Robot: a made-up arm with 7 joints. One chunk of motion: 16 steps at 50 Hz.
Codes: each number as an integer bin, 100 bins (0 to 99) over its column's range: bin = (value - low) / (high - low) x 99, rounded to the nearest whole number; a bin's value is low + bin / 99 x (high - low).
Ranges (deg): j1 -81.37..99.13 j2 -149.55..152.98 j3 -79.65..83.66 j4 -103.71..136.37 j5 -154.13..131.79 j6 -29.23..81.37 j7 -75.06..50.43
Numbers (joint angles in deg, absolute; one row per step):
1: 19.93 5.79 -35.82 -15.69 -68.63 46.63 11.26
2: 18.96 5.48 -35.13 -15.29 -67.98 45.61 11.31
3: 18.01 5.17 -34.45 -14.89 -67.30 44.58 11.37
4: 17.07 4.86 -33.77 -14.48 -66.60 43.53 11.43
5: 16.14 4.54 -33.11 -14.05 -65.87 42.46 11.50
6: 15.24 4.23 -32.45 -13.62 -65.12 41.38 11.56
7: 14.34 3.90 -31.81 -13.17 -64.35 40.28 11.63
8: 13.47 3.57 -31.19 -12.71 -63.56 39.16 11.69
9: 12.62 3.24 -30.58 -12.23 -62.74 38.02 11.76
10: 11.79 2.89 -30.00 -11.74 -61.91 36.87 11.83
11: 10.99 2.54 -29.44 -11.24 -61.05 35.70 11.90
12: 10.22 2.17 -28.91 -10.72 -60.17 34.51 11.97
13: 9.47 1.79 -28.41 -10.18 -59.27 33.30 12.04
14: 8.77 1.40 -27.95 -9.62 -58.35 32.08 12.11
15: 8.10 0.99 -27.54 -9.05 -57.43 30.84 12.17
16: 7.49 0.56 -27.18 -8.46 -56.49 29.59 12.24
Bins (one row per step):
1: 56 51 27 36 30 68 68
2: 55 51 27 36 30 67 68
3: 55 51 27 37 30 66 68
4: 54 51 28 37 30 65 68
5: 53 50 28 37 31 64 68
6: 53 50 29 37 31 63 68
7: 52 50 29 37 31 62 68
8: 52 50 29 38 31 61 68
9: 52 50 30 38 32 60 68
10: 51 50 30 38 32 59 69
11: 51 50 30 38 32 58 69
12: 50 50 31 38 33 57 69
13: 50 50 31 39 33 56 69
14: 49 49 31 39 33 55 69
15: 49 49 32 39 33 54 69
16: 49 49 32 39 34 53 69

